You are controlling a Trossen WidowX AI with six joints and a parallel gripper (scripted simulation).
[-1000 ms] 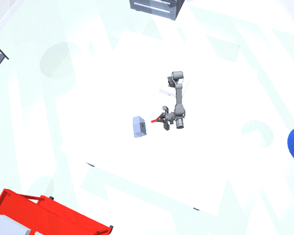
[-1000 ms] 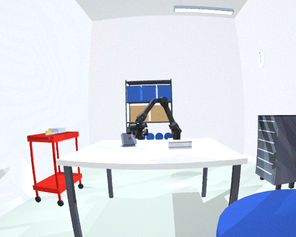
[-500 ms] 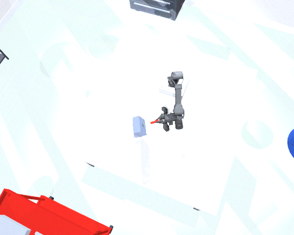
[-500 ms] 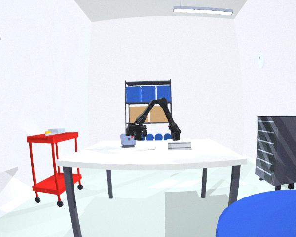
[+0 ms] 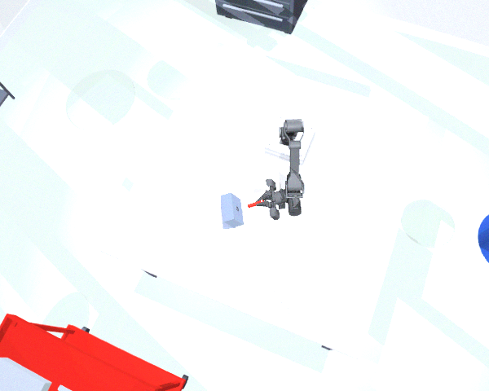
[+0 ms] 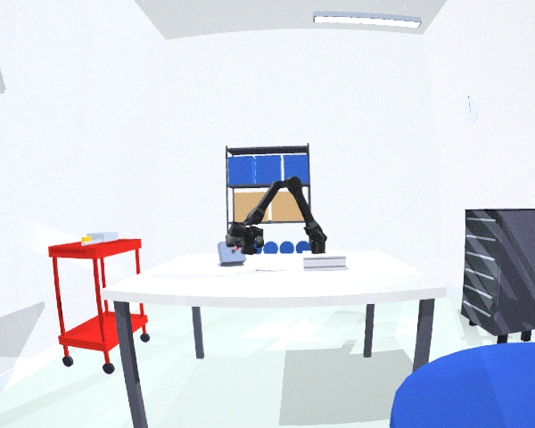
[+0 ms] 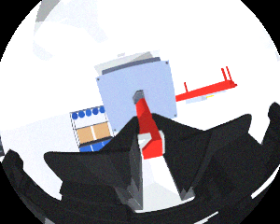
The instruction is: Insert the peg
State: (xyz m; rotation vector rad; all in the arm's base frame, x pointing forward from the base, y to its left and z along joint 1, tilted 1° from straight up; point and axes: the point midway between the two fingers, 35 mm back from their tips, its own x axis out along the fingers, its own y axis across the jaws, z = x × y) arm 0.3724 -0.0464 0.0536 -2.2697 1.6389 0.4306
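My gripper tip is 40 mm short of the sloped grey panel, 110 mm to the left of it and 40 mm above it. From my gripper tip the other things lie so: red peg (20 mm to the left, 10 mm above).
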